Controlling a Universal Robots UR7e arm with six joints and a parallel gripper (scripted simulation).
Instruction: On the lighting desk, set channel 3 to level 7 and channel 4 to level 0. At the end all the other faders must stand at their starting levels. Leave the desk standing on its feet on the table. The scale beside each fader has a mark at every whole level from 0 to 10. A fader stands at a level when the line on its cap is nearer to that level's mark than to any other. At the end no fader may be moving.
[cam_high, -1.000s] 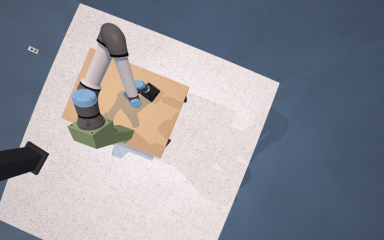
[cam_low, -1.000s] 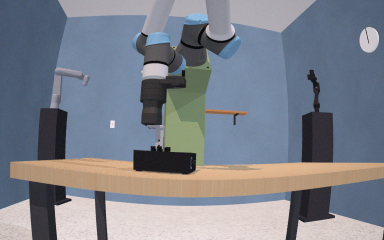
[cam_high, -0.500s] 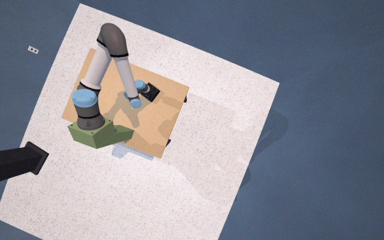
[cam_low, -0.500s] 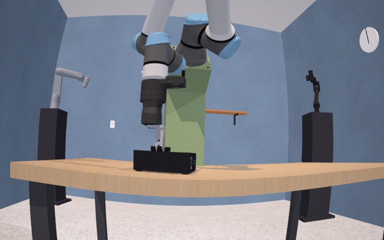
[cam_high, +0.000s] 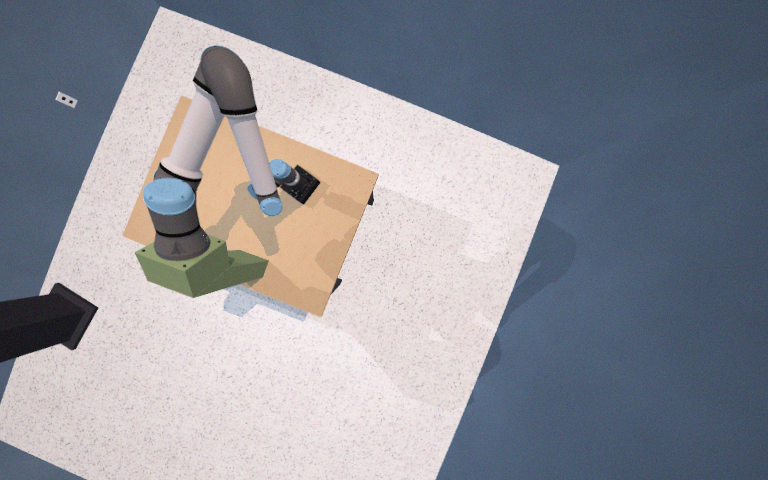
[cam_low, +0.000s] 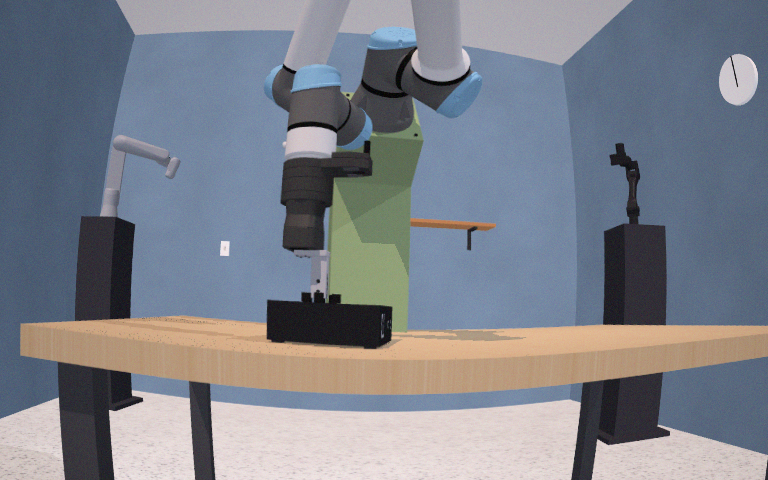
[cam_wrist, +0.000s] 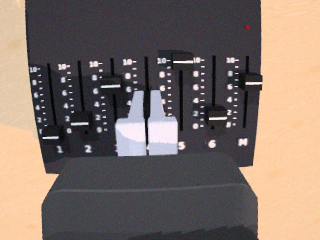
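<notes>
Now: the channel 4 cap 2 cm to the right of my hand and 1 cm below it. Round my hand: channel 5 cap: 2 cm ahead, 3 cm to the left, 1 cm below; then channel 2 cap: 4 cm behind, 1 cm below; then channel 3 cap: 2 cm behind, 2 cm to the left, 1 cm below.
</notes>
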